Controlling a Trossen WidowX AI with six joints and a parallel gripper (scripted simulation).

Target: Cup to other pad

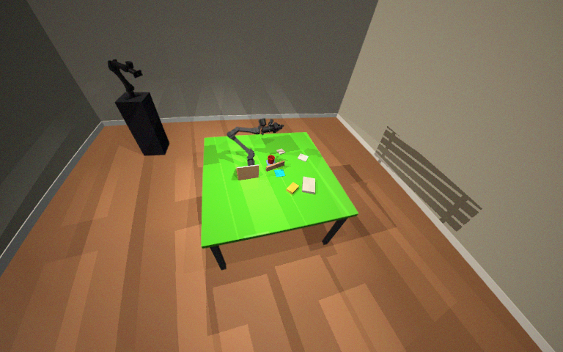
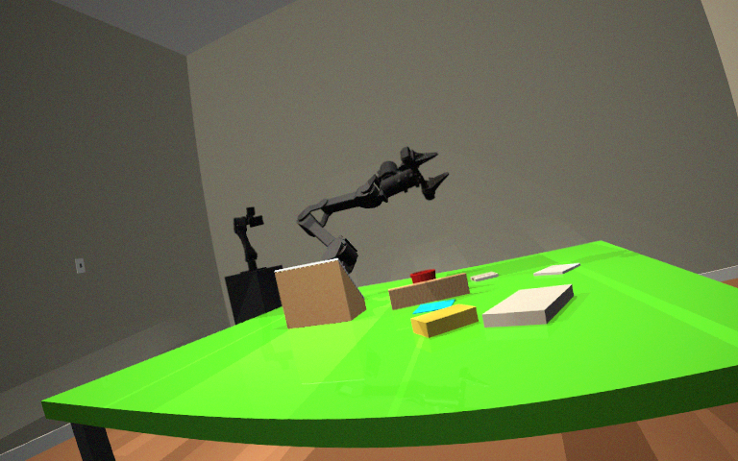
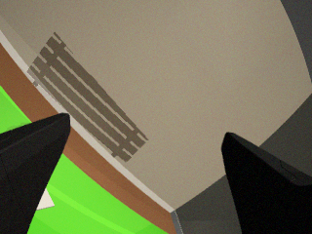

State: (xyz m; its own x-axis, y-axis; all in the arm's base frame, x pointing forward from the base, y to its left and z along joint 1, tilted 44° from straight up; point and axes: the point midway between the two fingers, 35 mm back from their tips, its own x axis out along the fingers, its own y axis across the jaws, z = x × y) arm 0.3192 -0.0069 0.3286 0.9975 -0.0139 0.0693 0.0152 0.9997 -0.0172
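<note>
My gripper tip is 110 mm past the pale blue-grey pad, 90 mm to the left of it and 390 mm above it. The rest, counted from my gripper tip: low wooden bar 80 mm behind, 180 mm to the right, 360 mm below; then yellow block 40 mm ahead, 470 mm to the right, 360 mm below; then cyan pad 40 mm behind, 260 mm to the right, 390 mm below.
</note>
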